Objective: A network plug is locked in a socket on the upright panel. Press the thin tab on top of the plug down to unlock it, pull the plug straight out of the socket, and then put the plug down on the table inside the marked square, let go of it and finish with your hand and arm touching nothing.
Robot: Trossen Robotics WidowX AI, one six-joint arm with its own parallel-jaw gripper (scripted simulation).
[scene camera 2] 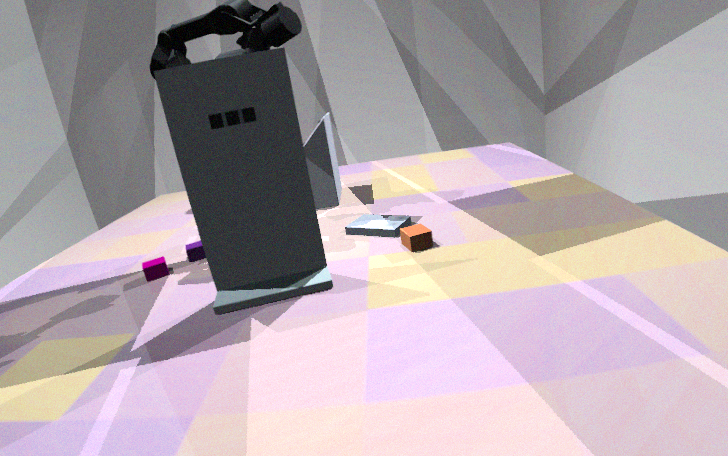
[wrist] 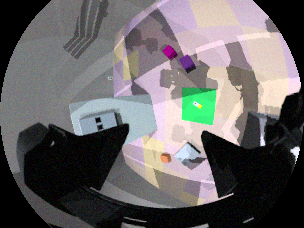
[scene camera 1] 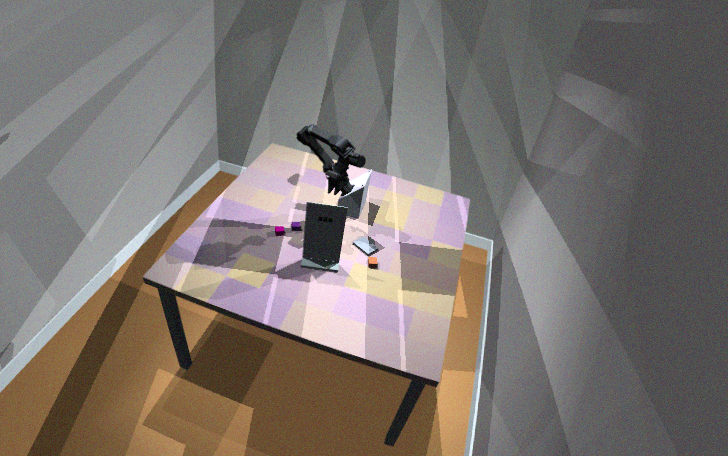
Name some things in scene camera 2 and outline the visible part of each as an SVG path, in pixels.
A flat grey slab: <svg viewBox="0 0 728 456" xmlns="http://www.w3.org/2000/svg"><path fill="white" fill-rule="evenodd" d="M345 230L346 234L396 238L400 234L401 228L408 227L411 224L411 216L363 214L347 225Z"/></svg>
An orange cube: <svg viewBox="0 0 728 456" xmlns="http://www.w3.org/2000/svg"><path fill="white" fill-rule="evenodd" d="M422 224L400 229L401 243L411 252L433 247L432 231Z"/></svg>
